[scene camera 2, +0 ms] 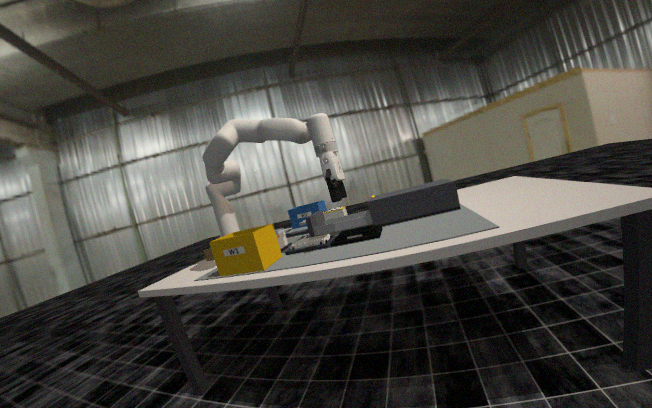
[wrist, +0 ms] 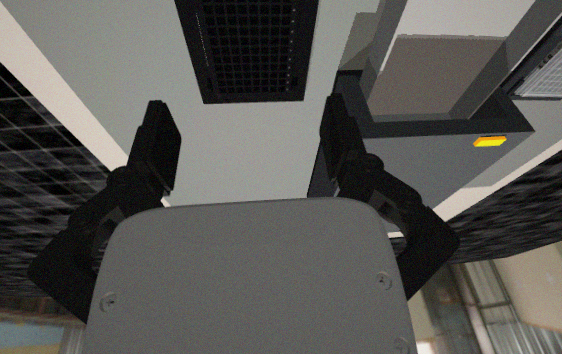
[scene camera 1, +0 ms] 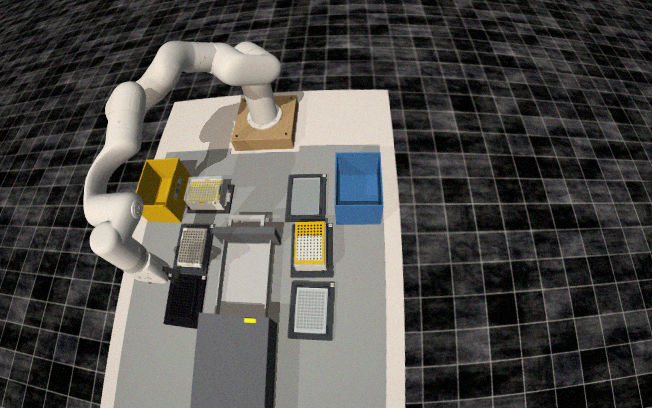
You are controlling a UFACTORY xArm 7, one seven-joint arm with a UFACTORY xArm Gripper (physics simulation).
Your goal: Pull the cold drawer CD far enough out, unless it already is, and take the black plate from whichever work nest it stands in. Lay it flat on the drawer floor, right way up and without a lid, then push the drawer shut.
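Frame: origin at the arm's base, x ahead, y left, z up, level; metres.
Where they show: gripper, between the fingertips: (scene camera 2: pixel 340 199) (wrist: pixel 249 115) (scene camera 1: pixel 165 279); arm's base, origin of its link: (scene camera 1: pixel 264 116).
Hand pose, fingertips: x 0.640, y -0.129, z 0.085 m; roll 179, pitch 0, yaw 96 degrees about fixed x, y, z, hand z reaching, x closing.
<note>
Each offset is from my fingertips to the top centre of the thing. "*": to the spot under its first point.
The black plate {dx +0.027, dy +0.003, dz -0.114 m} (scene camera 1: pixel 185 301) (wrist: pixel 252 50) lies flat, wells up and without a lid, in a dark work nest {* dx +0.041, dy +0.064, dz -0.128 m} (wrist: pixel 309 55) left of the drawer cabinet (scene camera 1: pixel 232 360) (scene camera 2: pixel 415 202) (wrist: pixel 395 175). My gripper (scene camera 1: pixel 173 273) (scene camera 2: pixel 338 194) (wrist: pixel 249 115) is open, with nothing between its fingers. It hangs well above the table; the plate shows beyond the fingertips in the wrist view. The drawer (scene camera 1: pixel 246 275) (scene camera 2: pixel 347 223) (wrist: pixel 435 75) stands pulled far out, with its pale floor bare where it shows. Its handle {* dx -0.232, dy +0.176, dz -0.067 m} (scene camera 1: pixel 248 219) faces the robot base in scene camera 1.
A grey plate {dx -0.142, dy -0.013, dz -0.114 m} (scene camera 1: pixel 192 247) and a yellow-topped box {dx -0.322, dy -0.003, dz -0.062 m} (scene camera 1: pixel 206 192) stand in nests on the left. A yellow bin {dx -0.308, dy -0.164, dz -0.020 m} (scene camera 1: pixel 162 210) (scene camera 2: pixel 245 250) stands beside them. On the right are a yellow-and-white rack {dx -0.183, dy +0.363, dz -0.063 m} (scene camera 1: pixel 310 245), a white plate {dx -0.005, dy +0.387, dz -0.114 m} (scene camera 1: pixel 311 310), a pale-floored nest {* dx -0.351, dy +0.323, dz -0.120 m} (scene camera 1: pixel 306 196) and a blue bin {dx -0.370, dy +0.481, dz -0.020 m} (scene camera 1: pixel 358 214).
</note>
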